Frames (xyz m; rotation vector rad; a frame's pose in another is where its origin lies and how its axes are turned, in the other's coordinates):
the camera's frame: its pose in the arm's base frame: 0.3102 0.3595 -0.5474 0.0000 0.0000 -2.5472
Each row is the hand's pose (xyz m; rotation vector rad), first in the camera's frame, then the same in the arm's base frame.
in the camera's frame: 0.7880 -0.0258 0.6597 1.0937 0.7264 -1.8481
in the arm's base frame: -0.3571 -0.0604 0.1123 -0.9471 0.7774 1.4507
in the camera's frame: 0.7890 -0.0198 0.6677 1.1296 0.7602 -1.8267
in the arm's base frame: -0.3546 -0.0659 0.1203 -0.9881 0.8011 1.4372
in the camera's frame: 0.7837 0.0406 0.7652 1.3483 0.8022 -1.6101
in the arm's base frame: -0.3164 -0.1130 0.2178 -1.1316 1.0268 1.4622
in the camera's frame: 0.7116 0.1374 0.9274 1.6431 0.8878 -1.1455
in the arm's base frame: -0.2024 -0.1528 0.3800 -1.4254 1.4051 1.5150
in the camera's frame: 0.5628 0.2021 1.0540 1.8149 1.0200 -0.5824
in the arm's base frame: -0.0429 -0.1231 0.5066 -1.8292 1.7441 1.5452
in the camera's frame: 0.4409 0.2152 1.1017 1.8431 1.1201 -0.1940
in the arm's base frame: 0.0654 -0.0657 0.5543 1.9867 -1.7690 -1.4259
